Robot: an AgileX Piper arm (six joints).
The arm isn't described. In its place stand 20 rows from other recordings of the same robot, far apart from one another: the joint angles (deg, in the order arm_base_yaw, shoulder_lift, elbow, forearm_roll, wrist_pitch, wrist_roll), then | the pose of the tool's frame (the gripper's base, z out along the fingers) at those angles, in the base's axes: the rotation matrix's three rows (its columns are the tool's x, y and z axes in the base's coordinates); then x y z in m.
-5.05, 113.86, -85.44, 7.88, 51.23, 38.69 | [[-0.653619, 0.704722, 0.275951], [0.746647, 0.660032, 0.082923], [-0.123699, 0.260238, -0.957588]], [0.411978, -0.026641, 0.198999]
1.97, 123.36, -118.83, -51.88, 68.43, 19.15 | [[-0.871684, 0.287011, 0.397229], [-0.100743, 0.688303, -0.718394], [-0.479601, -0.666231, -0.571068]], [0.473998, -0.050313, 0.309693]
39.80, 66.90, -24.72, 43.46, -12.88, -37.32 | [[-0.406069, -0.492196, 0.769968], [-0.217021, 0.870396, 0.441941], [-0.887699, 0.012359, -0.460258]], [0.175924, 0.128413, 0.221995]
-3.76, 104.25, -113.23, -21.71, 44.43, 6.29 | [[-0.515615, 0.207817, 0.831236], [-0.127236, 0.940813, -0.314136], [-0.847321, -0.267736, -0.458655]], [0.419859, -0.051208, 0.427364]
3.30, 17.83, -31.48, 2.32, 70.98, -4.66 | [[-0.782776, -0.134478, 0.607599], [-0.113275, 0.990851, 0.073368], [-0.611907, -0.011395, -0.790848]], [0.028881, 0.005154, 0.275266]
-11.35, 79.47, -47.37, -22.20, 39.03, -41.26 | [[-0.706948, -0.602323, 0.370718], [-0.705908, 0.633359, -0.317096], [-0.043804, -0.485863, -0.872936]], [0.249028, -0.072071, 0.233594]
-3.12, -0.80, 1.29, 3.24, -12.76, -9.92 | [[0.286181, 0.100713, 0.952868], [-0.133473, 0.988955, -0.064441], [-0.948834, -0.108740, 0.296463]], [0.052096, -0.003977, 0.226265]
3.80, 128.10, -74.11, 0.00, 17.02, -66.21 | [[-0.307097, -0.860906, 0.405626], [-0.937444, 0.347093, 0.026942], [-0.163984, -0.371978, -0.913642]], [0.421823, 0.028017, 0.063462]
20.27, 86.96, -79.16, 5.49, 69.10, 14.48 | [[-0.959852, -0.103758, 0.260613], [-0.053935, 0.980004, 0.191526], [-0.275274, 0.169781, -0.946255]], [0.281789, 0.112739, 0.330636]
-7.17, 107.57, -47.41, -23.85, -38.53, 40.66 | [[-0.344301, 0.012137, 0.938781], [0.402097, 0.905475, 0.135764], [-0.848395, 0.424225, -0.316636]], [0.366559, -0.023011, 0.158502]
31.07, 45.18, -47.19, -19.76, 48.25, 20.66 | [[-0.582392, -0.261724, 0.769623], [-0.209170, 0.963122, 0.169243], [-0.785536, -0.062416, -0.615660]], [0.133871, 0.053864, 0.346916]
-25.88, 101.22, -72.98, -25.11, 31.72, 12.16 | [[-0.794749, 0.421427, 0.436777], [0.205358, 0.863907, -0.459883], [-0.571142, -0.275796, -0.773132]], [0.338361, -0.186720, 0.243379]
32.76, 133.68, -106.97, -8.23, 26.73, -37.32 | [[-0.091464, -0.799153, 0.594128], [-0.893269, 0.329536, 0.305739], [-0.440119, -0.502752, -0.744000]], [0.444310, 0.278932, 0.160517]
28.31, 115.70, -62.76, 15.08, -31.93, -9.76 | [[-0.274930, -0.339363, 0.899581], [-0.086847, 0.940577, 0.328286], [-0.957534, 0.012129, -0.288066]], [0.382564, 0.191853, 0.163054]
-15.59, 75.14, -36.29, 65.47, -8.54, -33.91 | [[-0.218169, 0.575977, 0.787815], [0.595564, 0.718089, -0.360071], [-0.773114, 0.390639, -0.499696]], [0.250257, -0.082589, 0.238959]
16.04, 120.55, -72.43, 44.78, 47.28, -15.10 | [[-0.999933, 0.006360, -0.009700], [0.000174, 0.844427, 0.535671], [0.011598, 0.535633, -0.844371]], [0.359368, 0.152318, 0.114374]
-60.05, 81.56, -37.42, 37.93, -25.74, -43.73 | [[-0.299959, 0.926934, 0.225426], [0.229892, 0.299583, -0.925959], [-0.925837, -0.225926, -0.302958]], [0.122909, -0.261974, 0.239202]
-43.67, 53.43, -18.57, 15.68, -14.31, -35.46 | [[-0.442261, 0.620707, 0.647401], [-0.055102, 0.701664, -0.710374], [-0.895192, -0.349844, -0.276116]], [0.124851, -0.127589, 0.241894]
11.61, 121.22, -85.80, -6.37, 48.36, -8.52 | [[-0.895757, -0.392077, 0.209511], [-0.408780, 0.911684, -0.041603], [-0.174696, -0.122910, -0.976921]], [0.417499, 0.078073, 0.147570]
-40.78, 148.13, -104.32, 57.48, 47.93, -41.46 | [[-0.677264, 0.404206, 0.614761], [0.673282, 0.677401, 0.296343], [-0.296657, 0.614610, -0.730924]], [0.411368, -0.279611, 0.032760]
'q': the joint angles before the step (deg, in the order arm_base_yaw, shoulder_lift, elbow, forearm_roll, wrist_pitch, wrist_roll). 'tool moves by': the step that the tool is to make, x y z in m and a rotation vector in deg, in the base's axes. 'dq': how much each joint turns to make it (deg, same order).
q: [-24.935 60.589 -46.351 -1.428 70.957 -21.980]
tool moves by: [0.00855 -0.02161 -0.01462 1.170 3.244 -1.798]
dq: [-5.129 5.470 -0.270 0.000 -1.859 -3.318]
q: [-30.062 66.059 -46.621 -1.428 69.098 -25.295]
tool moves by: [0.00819 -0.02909 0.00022 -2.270 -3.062 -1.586]
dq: [-6.187 3.691 -2.487 0.444 -5.103 -4.660]
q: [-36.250 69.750 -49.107 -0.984 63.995 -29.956]
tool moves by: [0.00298 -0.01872 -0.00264 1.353 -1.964 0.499]
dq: [-4.903 2.889 -1.581 3.659 -1.910 -6.569]
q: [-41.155 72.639 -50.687 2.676 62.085 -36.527]
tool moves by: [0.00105 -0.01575 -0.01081 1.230 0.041 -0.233]
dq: [-3.386 3.226 -0.217 1.703 -1.938 -3.875]
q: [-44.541 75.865 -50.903 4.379 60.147 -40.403]
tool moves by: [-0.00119 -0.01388 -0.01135 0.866 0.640 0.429]
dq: [-2.860 2.927 0.000 0.861 -1.591 -3.787]
